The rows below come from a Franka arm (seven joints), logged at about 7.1 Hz.
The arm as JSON. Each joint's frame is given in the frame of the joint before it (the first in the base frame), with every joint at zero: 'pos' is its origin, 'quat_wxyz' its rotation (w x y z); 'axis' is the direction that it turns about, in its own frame. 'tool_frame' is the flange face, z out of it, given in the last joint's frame.
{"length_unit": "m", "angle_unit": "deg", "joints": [
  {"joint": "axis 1", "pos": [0.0, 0.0, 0.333], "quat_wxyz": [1.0, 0.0, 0.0, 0.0], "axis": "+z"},
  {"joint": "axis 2", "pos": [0.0, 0.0, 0.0], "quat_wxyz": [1.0, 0.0, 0.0, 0.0], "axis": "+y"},
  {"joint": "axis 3", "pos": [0.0, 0.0, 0.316], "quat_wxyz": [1.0, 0.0, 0.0, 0.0], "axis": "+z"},
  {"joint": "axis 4", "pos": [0.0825, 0.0, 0.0], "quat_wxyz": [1.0, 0.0, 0.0, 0.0], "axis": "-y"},
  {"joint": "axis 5", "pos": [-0.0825, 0.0, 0.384], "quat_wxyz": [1.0, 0.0, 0.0, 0.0], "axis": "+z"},
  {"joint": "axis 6", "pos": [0.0, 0.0, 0.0], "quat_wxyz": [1.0, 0.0, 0.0, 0.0], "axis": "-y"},
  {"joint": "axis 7", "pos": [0.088, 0.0, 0.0], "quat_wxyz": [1.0, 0.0, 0.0, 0.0], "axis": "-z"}
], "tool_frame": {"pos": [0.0, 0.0, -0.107], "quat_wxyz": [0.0, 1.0, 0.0, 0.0]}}
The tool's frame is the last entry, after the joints.
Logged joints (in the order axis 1, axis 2, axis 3, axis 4, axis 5, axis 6, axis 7), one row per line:
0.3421, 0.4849, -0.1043, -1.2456, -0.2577, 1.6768, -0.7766
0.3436, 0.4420, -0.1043, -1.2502, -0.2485, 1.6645, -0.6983
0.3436, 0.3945, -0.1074, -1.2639, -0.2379, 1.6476, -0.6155
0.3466, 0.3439, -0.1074, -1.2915, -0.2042, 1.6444, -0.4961
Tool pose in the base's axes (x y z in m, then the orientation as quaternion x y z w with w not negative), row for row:
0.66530, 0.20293, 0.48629, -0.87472, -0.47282, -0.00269, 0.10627
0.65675, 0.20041, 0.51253, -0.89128, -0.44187, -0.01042, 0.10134
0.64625, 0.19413, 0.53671, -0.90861, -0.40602, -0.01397, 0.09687
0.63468, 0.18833, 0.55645, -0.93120, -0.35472, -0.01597, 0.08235
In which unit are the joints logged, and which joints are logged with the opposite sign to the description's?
The joints are logged in radians. Opposite sign: axis 5.
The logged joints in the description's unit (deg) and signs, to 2 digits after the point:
19.60, 27.78, -5.98, -71.37, 14.77, 96.07, -44.50
19.69, 25.32, -5.98, -71.63, 14.24, 95.37, -40.01
19.69, 22.60, -6.15, -72.42, 13.63, 94.40, -35.27
19.86, 19.70, -6.15, -74.00, 11.70, 94.22, -28.42

